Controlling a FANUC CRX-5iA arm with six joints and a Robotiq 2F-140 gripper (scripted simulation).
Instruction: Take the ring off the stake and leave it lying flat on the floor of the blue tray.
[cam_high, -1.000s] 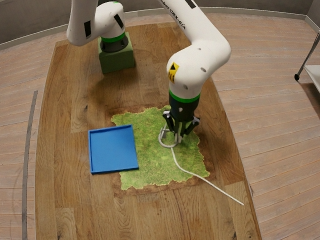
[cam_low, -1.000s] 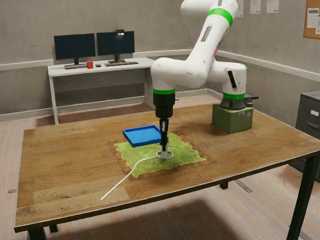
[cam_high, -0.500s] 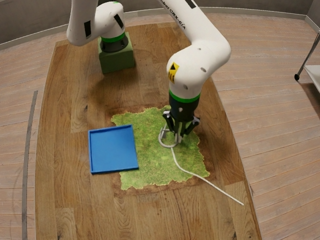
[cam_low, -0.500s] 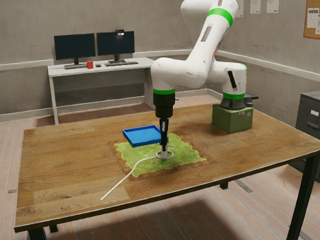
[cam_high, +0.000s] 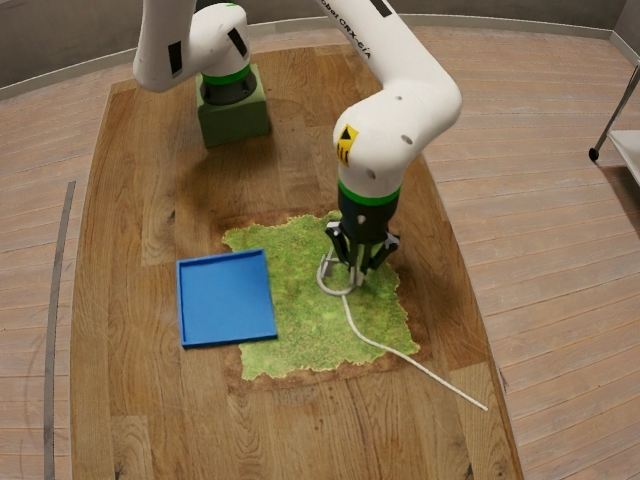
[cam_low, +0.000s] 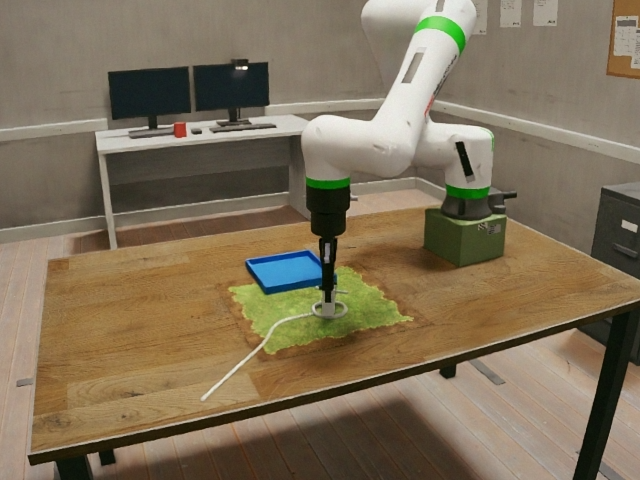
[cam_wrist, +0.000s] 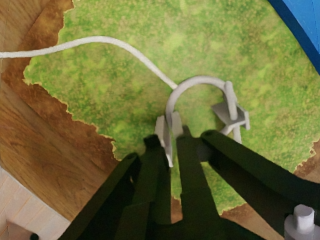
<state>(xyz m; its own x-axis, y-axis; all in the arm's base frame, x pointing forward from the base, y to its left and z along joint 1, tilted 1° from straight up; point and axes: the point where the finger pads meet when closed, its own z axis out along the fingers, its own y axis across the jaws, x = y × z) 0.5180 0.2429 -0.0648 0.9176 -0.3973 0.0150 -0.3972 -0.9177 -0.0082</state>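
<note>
Right now the ring is 4 cm to the right of my hand, 4 cm below it and 2 cm behind it. Also, from my hand: grey stake: 6 cm to the right, 3 cm behind, 2 cm below; then blue tray: 27 cm to the right, 4 cm below, 1 cm ahead.
</note>
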